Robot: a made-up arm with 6 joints. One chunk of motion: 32 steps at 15 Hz.
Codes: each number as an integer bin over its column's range. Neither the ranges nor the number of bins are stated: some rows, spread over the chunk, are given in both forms.
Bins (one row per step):
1: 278 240 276 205 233 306
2: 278 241 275 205 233 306
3: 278 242 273 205 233 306
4: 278 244 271 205 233 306
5: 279 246 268 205 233 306
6: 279 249 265 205 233 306
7: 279 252 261 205 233 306
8: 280 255 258 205 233 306
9: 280 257 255 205 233 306
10: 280 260 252 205 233 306
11: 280 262 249 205 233 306
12: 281 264 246 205 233 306
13: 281 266 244 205 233 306
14: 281 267 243 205 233 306
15: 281 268 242 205 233 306
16: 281 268 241 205 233 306
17: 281 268 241 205 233 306
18: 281 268 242 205 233 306
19: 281 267 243 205 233 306
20: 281 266 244 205 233 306
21: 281 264 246 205 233 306
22: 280 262 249 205 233 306
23: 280 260 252 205 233 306
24: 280 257 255 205 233 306
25: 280 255 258 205 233 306
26: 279 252 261 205 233 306
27: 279 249 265 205 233 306
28: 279 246 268 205 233 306
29: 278 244 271 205 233 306
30: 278 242 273 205 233 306
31: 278 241 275 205 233 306
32: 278 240 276 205 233 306
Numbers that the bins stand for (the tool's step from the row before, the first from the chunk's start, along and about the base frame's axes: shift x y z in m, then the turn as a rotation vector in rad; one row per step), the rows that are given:
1: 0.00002 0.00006 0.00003 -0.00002 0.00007 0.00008
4: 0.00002 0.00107 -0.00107 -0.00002 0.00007 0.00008
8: 0.00047 0.00387 -0.00395 -0.00002 0.00007 0.00008
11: 0.00047 0.00565 -0.00594 -0.00002 0.00007 0.00008
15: 0.00069 0.00718 -0.00749 -0.00002 0.00007 0.00008
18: 0.00069 0.00718 -0.00749 -0.00002 0.00007 0.00008
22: 0.00047 0.00565 -0.00594 -0.00002 0.00007 0.00008
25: 0.00047 0.00387 -0.00395 -0.00002 0.00007 0.00008
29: 0.00002 0.00107 -0.00107 -0.00002 0.00007 0.00008
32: 0.00002 0.00006 0.00003 -0.00002 0.00007 0.00008
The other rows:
2: 0.00002 0.00031 -0.00019 -0.00002 0.00007 0.00008
3: 0.00002 0.00057 -0.00063 -0.00002 0.00007 0.00008
5: 0.00024 0.00158 -0.00174 -0.00002 0.00007 0.00008
6: 0.00024 0.00235 -0.00240 -0.00002 0.00007 0.00008
7: 0.00024 0.00311 -0.00328 -0.00002 0.00007 0.00008
9: 0.00047 0.00438 -0.00461 -0.00002 0.00007 0.00008
10: 0.00047 0.00514 -0.00527 -0.00002 0.00007 0.00008
12: 0.00069 0.00616 -0.00660 -0.00002 0.00007 0.00008
13: 0.00069 0.00667 -0.00704 -0.00002 0.00007 0.00008
14: 0.00069 0.00693 -0.00726 -0.00002 0.00007 0.00008
16: 0.00069 0.00718 -0.00771 -0.00002 0.00007 0.00008
17: 0.00069 0.00718 -0.00771 -0.00002 0.00007 0.00008
19: 0.00069 0.00693 -0.00726 -0.00002 0.00007 0.00008
20: 0.00069 0.00667 -0.00704 -0.00002 0.00007 0.00008
21: 0.00069 0.00616 -0.00660 -0.00002 0.00007 0.00008
23: 0.00047 0.00514 -0.00527 -0.00002 0.00007 0.00008
24: 0.00047 0.00438 -0.00461 -0.00002 0.00007 0.00008
26: 0.00024 0.00311 -0.00328 -0.00002 0.00007 0.00008
27: 0.00024 0.00235 -0.00240 -0.00002 0.00007 0.00008
28: 0.00024 0.00158 -0.00174 -0.00002 0.00007 0.00008
30: 0.00002 0.00057 -0.00063 -0.00002 0.00007 0.00008
31: 0.00002 0.00031 -0.00019 -0.00002 0.00007 0.00008

